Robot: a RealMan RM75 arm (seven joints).
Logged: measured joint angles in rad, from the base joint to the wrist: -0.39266 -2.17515 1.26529 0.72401 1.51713 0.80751 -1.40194; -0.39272 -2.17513 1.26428 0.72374 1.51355 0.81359 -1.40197; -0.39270 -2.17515 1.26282 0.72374 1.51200 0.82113 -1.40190; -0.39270 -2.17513 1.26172 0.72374 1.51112 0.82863 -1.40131; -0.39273 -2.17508 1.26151 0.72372 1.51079 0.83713 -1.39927; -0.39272 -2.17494 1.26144 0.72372 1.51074 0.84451 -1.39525; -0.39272 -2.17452 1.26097 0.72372 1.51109 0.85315 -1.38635; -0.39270 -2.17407 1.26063 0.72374 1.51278 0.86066 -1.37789; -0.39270 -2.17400 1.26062 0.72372 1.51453 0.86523 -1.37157; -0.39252 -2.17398 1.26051 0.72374 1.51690 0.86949 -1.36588; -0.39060 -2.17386 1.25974 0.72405 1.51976 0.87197 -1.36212; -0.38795 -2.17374 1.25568 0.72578 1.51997 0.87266 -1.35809
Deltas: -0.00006 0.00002 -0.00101 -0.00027 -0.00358 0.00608 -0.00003; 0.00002 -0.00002 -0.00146 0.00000 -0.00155 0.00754 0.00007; 0.00000 0.00002 -0.00110 0.00000 -0.00088 0.00750 0.00059; -0.00003 0.00005 -0.00021 -0.00002 -0.00033 0.00850 0.00204; 0.00001 0.00014 -0.00007 0.00000 -0.00005 0.00738 0.00402; 0.00000 0.00042 -0.00047 0.00000 0.00035 0.00864 0.00890; 0.00002 0.00045 -0.00034 0.00002 0.00169 0.00751 0.00846; 0.00000 0.00007 -0.00001 -0.00002 0.00175 0.00457 0.00632; 0.00018 0.00002 -0.00011 0.00002 0.00237 0.00426 0.00569; 0.00192 0.00012 -0.00077 0.00031 0.00286 0.00248 0.00376; 0.00265 0.00012 -0.00406 0.00173 0.00021 0.00069 0.00403
